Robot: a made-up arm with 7 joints. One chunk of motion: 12 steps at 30 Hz.
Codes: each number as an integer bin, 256 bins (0 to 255) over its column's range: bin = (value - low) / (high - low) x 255, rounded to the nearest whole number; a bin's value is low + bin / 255 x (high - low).
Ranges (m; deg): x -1.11..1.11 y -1.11..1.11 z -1.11..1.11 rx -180..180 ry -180..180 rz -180..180
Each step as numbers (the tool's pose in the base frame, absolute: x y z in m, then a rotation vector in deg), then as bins.
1 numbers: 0.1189 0.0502 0.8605 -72.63 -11.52 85.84
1 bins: 141 133 226 76 119 188
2 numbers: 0.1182 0.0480 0.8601 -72.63 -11.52 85.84
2 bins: 141 133 226 76 119 188
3 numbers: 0.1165 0.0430 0.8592 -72.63 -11.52 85.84
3 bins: 141 132 226 76 119 188
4 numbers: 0.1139 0.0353 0.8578 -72.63 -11.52 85.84
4 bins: 141 132 226 76 119 188
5 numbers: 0.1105 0.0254 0.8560 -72.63 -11.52 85.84
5 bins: 140 130 226 76 119 188
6 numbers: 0.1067 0.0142 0.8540 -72.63 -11.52 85.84
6 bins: 140 129 226 76 119 188
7 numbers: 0.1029 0.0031 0.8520 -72.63 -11.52 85.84
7 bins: 139 128 225 76 119 188
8 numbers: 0.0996 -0.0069 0.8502 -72.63 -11.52 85.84
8 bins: 139 127 225 76 119 188
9 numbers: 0.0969 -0.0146 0.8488 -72.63 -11.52 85.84
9 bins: 139 126 225 76 119 188
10 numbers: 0.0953 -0.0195 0.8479 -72.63 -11.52 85.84
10 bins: 138 125 225 76 119 188
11 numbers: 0.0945 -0.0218 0.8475 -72.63 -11.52 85.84
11 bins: 138 125 225 76 119 188
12 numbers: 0.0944 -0.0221 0.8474 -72.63 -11.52 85.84
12 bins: 138 125 225 76 119 188
